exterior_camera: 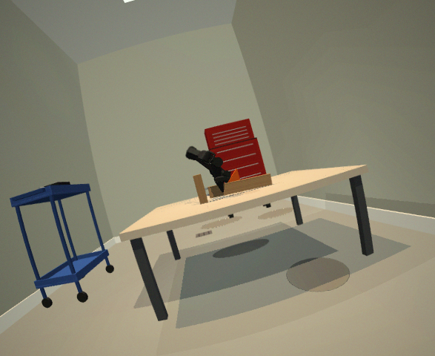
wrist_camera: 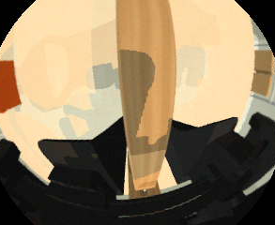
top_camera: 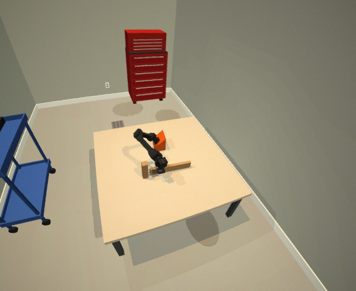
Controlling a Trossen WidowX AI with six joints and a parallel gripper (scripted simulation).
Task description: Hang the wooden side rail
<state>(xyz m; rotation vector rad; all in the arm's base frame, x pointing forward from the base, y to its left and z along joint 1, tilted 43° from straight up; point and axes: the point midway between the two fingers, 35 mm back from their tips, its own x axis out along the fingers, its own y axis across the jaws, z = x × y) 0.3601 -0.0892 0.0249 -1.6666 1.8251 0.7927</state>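
Now: gripper tip 130 mm to the left of the upright headboard post and 40 mm below it.
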